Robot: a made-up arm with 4 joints.
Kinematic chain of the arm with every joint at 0, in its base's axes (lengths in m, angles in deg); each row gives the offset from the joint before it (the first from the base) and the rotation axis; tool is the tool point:
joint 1: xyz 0 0 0.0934 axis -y
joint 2: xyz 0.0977 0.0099 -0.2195 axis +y
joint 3: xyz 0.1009 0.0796 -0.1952 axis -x
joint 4: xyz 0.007 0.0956 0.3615 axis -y
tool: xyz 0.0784 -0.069 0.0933
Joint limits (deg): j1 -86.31..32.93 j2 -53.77..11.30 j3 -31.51..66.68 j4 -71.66..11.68
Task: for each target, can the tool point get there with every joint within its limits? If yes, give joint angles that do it. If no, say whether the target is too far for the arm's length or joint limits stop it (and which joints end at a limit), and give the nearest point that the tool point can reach.
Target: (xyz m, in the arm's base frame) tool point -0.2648 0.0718 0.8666
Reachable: no: joint limits stop it (at a limit: joint 1) | nearest point 0.0544 0.0817 0.2473 | short by 0.697 m
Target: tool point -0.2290 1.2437 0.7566
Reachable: no: too far | nearest point 0.1741 0.4899 0.1406 | short by 1.054 m
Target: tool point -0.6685 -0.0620 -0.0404
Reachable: no: joint limits stop it (at a limit: joint 1, joint 2, joint 3, joint 4) | nearest point -0.1543 -0.0532 -0.2491 | short by 0.555 m
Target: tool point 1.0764 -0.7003 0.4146
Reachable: no: too far | nearest point 0.3494 -0.0975 0.1940 | short by 0.970 m
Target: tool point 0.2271 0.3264 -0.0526
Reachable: yes | joints -24.71 -24.03 34.98 -43.51
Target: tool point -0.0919 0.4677 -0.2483
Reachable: yes | joints -74.62 -10.27 58.81 -17.99
